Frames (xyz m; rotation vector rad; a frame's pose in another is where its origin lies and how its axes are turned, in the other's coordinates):
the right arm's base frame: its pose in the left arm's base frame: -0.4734 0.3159 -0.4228 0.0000 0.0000 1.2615
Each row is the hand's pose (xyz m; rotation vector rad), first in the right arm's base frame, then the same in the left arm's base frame.
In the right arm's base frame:
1: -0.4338 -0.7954 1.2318 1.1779 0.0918 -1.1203
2: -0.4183 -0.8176 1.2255 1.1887 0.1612 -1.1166
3: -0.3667 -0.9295 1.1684 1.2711 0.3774 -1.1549
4: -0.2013 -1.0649 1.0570 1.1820 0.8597 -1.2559
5: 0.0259 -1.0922 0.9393 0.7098 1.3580 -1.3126
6: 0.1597 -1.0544 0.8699 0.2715 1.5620 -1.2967
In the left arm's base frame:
1: 0.1522 -0.3394 0.8090 0.8440 0.7233 0.0018
2: 0.1781 -0.3314 0.8027 0.8138 0.7821 0.0011
3: 0.3004 -0.3163 0.7456 0.7517 0.9858 -0.0692
4: 0.4797 -0.2000 0.6342 0.4127 1.2830 -0.2070
5: 0.5749 0.0081 0.5165 -0.2083 1.3862 -0.2843
6: 0.5796 0.1471 0.4471 -0.6425 1.3012 -0.2856

